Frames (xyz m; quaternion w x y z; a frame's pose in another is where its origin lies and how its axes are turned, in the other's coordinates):
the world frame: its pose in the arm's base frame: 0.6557 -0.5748 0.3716 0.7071 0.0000 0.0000 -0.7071
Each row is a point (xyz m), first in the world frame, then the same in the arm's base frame.
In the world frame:
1: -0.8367 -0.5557 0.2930
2: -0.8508 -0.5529 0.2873
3: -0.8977 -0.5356 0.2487
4: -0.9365 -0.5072 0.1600
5: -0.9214 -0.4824 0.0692
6: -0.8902 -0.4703 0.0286
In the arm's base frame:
1: 0.1000 0.2619 0.6646
2: 0.1028 0.2760 0.6589
3: 0.1201 0.3229 0.6203
4: 0.1485 0.3617 0.5316
5: 0.1733 0.3466 0.4408
6: 0.1854 0.3154 0.4002

